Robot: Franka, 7 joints.
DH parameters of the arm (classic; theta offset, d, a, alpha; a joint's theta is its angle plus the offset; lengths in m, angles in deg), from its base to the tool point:
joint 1: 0 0.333 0 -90
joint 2: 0 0 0 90
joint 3: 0 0.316 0.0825 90
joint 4: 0 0 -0.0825 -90
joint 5: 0 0.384 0 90
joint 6: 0 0 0.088 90
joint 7: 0 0.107 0 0
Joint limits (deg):
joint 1: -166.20..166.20
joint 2: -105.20..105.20
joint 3: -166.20..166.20
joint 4: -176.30..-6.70
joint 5: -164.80..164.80
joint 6: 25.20..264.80
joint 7: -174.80..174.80
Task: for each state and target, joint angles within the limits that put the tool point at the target. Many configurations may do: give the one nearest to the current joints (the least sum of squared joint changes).
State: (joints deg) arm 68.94 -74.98 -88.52 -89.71 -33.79 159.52 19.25
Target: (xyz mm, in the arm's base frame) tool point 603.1 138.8 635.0
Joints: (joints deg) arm 119.37 -55.65 -77.78 -102.57 -34.39 156.58 19.25
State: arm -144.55 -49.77 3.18 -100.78 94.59 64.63 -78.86
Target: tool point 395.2 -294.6 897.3
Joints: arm -166.20 -59.31 36.39 -72.98 104.84 82.83 -78.86
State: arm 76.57 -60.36 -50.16 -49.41 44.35 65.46 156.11
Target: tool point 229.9 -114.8 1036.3
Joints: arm 84.71 -37.77 -45.79 -48.63 46.95 79.06 156.11
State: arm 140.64 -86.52 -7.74 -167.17 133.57 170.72 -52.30
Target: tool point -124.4 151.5 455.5
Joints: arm 147.11 -86.46 -3.13 -176.30 139.04 175.70 -52.30
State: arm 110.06 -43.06 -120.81 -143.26 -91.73 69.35 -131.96
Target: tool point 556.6 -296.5 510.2
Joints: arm 108.02 -24.95 -114.96 -100.11 -105.40 75.76 -131.96
